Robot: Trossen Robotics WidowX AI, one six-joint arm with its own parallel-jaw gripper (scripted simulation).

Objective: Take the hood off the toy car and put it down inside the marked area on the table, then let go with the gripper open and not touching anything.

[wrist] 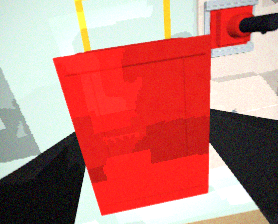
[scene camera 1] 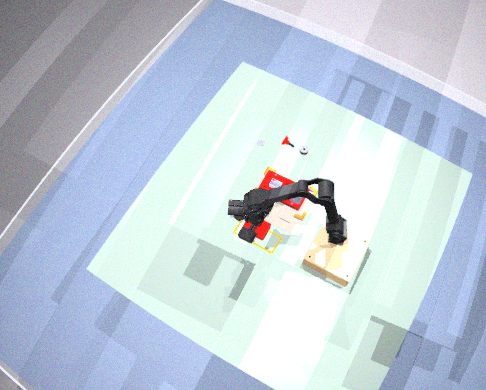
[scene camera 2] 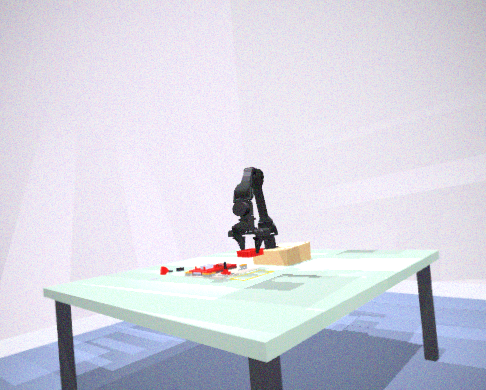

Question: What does my gripper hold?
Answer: A red hood.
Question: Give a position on a red hood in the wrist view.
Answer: At 141,112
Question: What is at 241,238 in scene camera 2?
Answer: My gripper.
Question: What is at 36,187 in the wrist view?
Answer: My gripper.
